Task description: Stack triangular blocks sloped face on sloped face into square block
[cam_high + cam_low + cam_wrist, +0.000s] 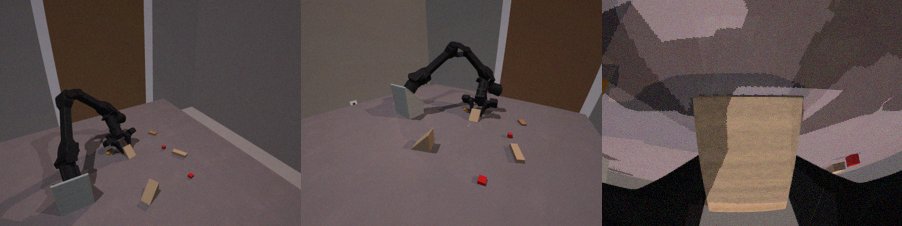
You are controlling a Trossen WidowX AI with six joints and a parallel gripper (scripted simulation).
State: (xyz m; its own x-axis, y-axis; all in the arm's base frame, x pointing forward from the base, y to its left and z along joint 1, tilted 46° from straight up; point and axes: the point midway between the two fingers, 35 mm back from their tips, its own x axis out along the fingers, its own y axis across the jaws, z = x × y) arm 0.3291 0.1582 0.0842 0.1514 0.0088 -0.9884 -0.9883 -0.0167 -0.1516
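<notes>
The small orange block is 8 cm behind my gripper tip, 6 cm to the left of it and 1 cm below it. Also, from my gripper tip: small tan tile (22 cm ahead, 7 cm to the left, 1 cm below); flat tan plank (22 cm ahead, 17 cm to the right, 1 cm below).
</notes>
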